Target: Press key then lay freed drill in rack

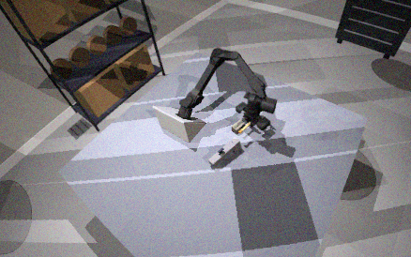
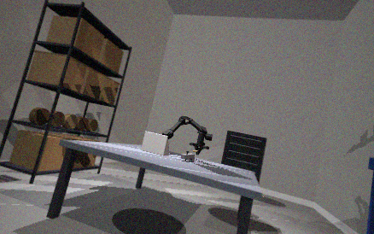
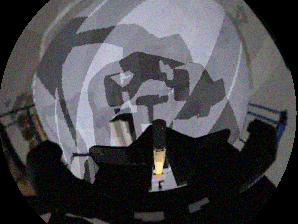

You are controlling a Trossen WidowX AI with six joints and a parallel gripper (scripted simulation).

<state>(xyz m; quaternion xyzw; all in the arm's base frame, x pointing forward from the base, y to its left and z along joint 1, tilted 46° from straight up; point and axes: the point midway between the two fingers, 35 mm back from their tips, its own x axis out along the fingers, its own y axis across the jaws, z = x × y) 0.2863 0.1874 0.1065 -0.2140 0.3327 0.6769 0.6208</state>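
The thin orange drill is 4 cm to the right of my gripper tip and 3 cm above it. From my gripper tip the other things lie so: dark key (22 cm to the right, 2 cm behind, 1 cm below); light grey block (19 cm to the right, 3 cm below, 1 cm behind).
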